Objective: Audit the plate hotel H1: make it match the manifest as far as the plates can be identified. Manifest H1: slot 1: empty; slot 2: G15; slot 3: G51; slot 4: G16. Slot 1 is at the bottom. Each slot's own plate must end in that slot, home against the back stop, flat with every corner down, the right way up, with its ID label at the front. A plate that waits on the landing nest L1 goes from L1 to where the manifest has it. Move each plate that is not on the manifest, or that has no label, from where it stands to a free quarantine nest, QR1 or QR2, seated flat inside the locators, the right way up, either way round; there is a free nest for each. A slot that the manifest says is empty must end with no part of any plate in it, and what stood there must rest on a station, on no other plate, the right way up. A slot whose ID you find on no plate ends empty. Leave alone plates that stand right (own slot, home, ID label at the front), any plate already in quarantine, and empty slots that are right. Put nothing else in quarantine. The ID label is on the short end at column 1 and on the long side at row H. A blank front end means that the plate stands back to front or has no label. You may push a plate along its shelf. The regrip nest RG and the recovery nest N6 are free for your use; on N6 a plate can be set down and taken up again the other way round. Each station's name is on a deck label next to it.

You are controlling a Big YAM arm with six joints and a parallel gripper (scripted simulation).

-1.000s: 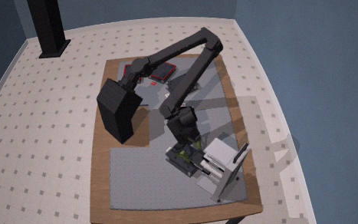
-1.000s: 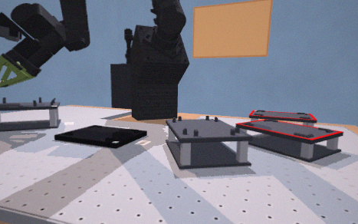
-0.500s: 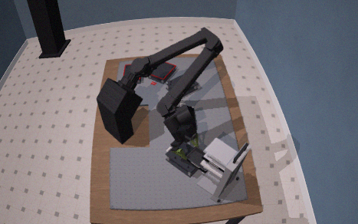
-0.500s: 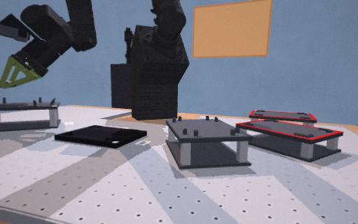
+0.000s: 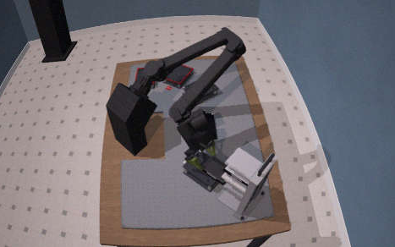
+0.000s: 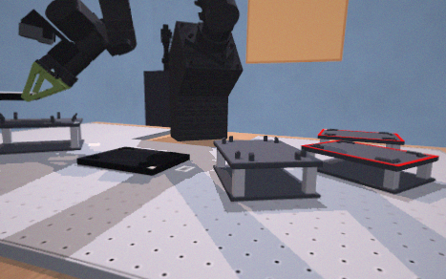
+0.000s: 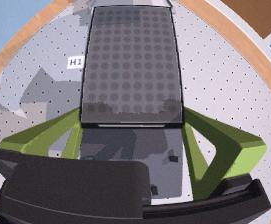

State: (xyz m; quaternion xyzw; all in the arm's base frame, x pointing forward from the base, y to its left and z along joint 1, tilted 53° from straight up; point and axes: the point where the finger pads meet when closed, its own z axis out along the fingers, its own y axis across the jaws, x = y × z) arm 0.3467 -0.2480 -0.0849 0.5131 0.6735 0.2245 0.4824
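My gripper is now 4 cm short of the dark plate and 3 cm to the left of it. Round my hand: flat black pad 3 cm behind, 28 cm to the left, 11 cm below; h1 deck label 15 cm ahead, 1 cm to the left, 11 cm below; red-edged quarantine nest 39 cm behind, 62 cm to the left, 8 cm below.
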